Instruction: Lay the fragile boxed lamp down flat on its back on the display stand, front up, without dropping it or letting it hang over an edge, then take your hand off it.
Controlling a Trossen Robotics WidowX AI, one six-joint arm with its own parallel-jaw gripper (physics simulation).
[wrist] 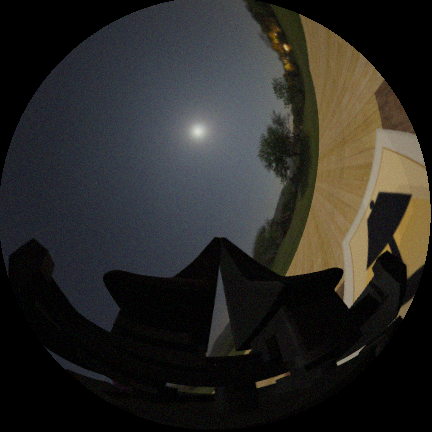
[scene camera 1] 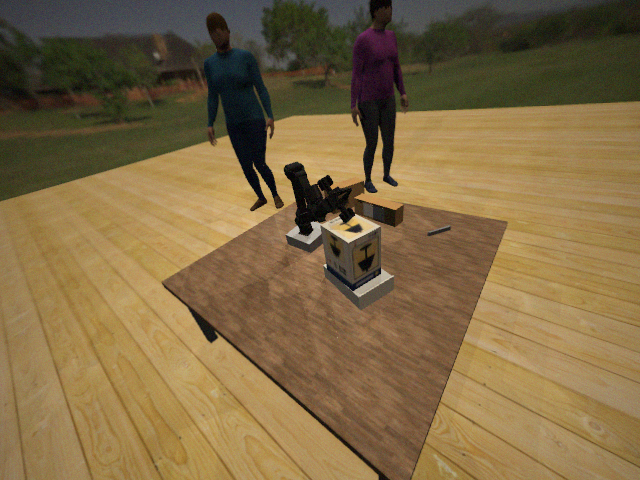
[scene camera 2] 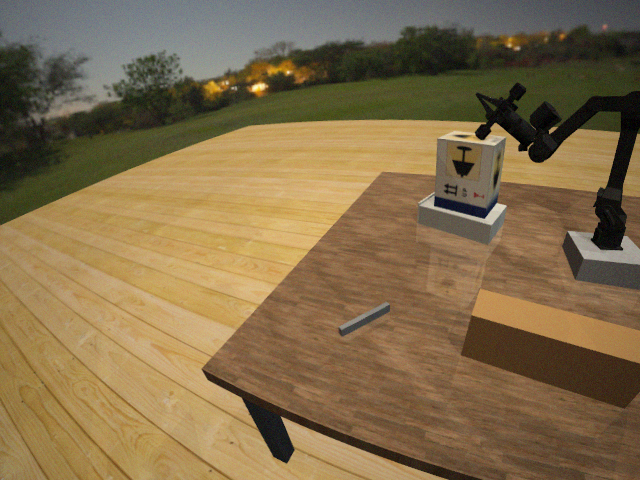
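Seen in the pictures: gripper, fingertip midpoint: (wrist: 218, 242) (scene camera 1: 351, 188) (scene camera 2: 476, 93); arm's base, link origin: (scene camera 1: 306, 231) (scene camera 2: 606, 244).
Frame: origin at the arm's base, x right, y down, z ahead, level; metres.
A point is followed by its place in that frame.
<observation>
The boxed lamp (scene camera 1: 352, 254) @(x 0.314, y -0.176, z 0.428 m) (scene camera 2: 467, 178) @(x 0.144, y -0.120, z 0.395 m) (wrist: 395, 172), a white box with lamp pictures and a blue band along its bottom, stands upright on the low pale display stand (scene camera 1: 373, 296) @(x 0.290, y 0.032, z 0.492 m) (scene camera 2: 454, 225) @(x 0.128, y 0.033, z 0.423 m). Bare strips of the stand's top show beside its base. My black gripper (scene camera 1: 349, 190) @(x 0.188, y -0.365, z 0.380 m) (scene camera 2: 478, 95) @(x 0.188, y -0.365, z 0.380 m) (wrist: 218, 242) @(x 0.188, y -0.365, z 0.380 m) is shut with nothing between its fingers. It is tilted, with its fingertips pointing upward above the box. A side part of the gripper is at the box's top face; whether it touches is not clear. The box's underside and the contact there are hidden.
The arm's pale base (scene camera 1: 305, 240) @(x 0.069, y 0.007, z 0.038 m) (scene camera 2: 602, 263) @(x -0.092, y 0.004, z 0.055 m) stands on the brown table (scene camera 1: 289, 320) @(x 0.501, y 0.066, z 0.225 m) (scene camera 2: 413, 361) @(x -0.389, y 0.066, z 0.529 m). A long brown carton (scene camera 1: 381, 210) @(x -0.314, y -0.015, z 0.325 m) (scene camera 2: 547, 346) @(x -0.404, y -0.024, z 0.308 m) and a grey bar (scene camera 1: 438, 230) @(x -0.290, y 0.048, z 0.638 m) (scene camera 2: 364, 319) @(x -0.308, y 0.048, z 0.641 m) lie on the table. Another carton (scene camera 1: 355, 190) @(x -0.479, y -0.048, z 0.096 m) is behind the arm. Two people stand beyond the table.
</observation>
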